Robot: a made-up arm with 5 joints.
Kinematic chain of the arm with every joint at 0, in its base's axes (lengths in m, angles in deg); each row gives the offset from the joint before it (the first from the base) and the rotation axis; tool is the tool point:
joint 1: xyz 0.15 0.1 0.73 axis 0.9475 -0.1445 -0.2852
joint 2: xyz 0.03 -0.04 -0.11 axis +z
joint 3: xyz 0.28 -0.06 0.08 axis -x
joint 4: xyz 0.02 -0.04 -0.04 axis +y
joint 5: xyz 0.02 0 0.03 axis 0.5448 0.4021 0.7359
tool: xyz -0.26 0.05 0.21
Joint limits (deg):
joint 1: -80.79..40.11
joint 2: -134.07..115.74
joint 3: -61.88..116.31
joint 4: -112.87..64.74
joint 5: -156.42..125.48
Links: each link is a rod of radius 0.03 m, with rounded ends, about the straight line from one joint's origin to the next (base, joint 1, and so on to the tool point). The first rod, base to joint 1, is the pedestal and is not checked.
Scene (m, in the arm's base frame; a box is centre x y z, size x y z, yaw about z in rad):
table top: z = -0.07
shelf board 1: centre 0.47 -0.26 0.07 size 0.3 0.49 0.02 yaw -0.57
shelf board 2: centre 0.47 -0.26 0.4 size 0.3 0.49 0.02 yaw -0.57
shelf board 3: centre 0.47 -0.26 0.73 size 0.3 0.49 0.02 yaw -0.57
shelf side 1: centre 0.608 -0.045 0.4 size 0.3 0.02 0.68 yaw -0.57
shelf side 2: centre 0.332 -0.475 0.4 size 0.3 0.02 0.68 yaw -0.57
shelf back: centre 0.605 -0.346 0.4 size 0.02 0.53 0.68 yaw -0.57
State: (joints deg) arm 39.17 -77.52 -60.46 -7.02 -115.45
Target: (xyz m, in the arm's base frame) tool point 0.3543 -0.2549 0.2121
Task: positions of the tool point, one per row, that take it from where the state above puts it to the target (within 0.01 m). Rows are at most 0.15 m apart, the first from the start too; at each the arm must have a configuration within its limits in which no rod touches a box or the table.
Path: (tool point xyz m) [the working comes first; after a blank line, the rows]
Joints at the target: 40.11 -71.18 -13.27 1.28 -156.42
Straight joint move there: touches shelf board 2.

1: 0.3231 -0.3258 0.5503
2: 0.2660 -0.2943 0.5471
3: 0.2164 -0.2545 0.5489
4: 0.1750 -0.2096 0.5574
5: 0.1931 -0.2250 0.4828
6: 0.2084 -0.2230 0.4067
7: 0.2158 -0.2062 0.3335
8: 0.2109 -0.1797 0.2675
9: 0.1911 -0.1503 0.2121
10: 0.2656 -0.2048 0.1996
11: 0.3543 -0.2549 0.2121

